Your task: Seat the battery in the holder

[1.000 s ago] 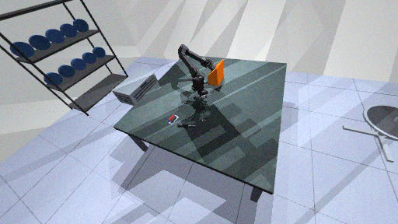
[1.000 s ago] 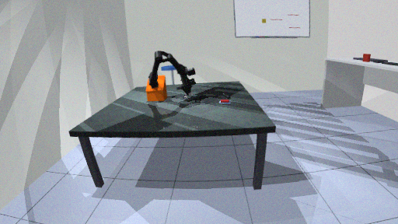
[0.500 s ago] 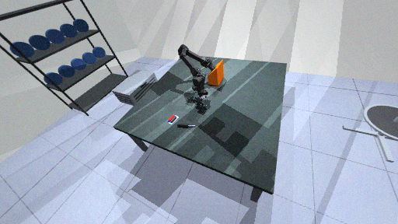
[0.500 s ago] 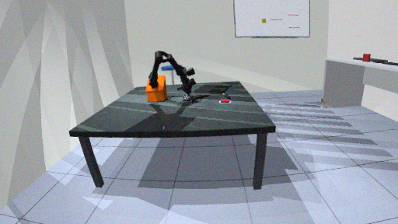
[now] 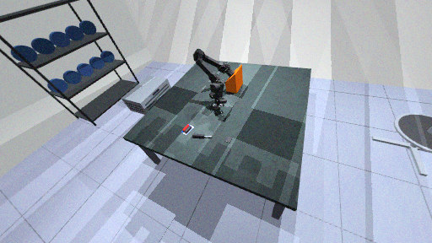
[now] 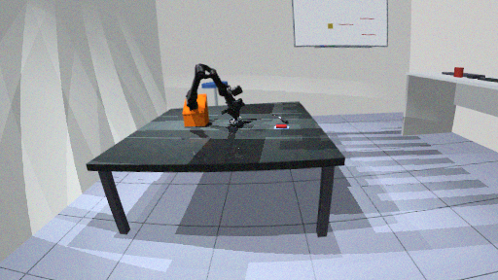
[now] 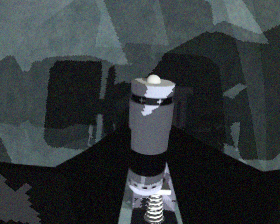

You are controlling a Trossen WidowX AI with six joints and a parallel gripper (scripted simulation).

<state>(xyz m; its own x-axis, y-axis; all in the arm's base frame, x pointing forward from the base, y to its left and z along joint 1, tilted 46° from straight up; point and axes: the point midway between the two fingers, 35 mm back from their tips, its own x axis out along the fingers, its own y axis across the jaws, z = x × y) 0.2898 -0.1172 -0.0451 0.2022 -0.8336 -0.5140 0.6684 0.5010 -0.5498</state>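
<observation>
Now: gripper tip 10 mm below the battery. From my gripper tip the other things lie so: small dark square 280 mm ahead, 190 mm to the left, 30 mm below; screwdriver 310 mm ahead, 20 mm below, 10 mm to the left.
</observation>
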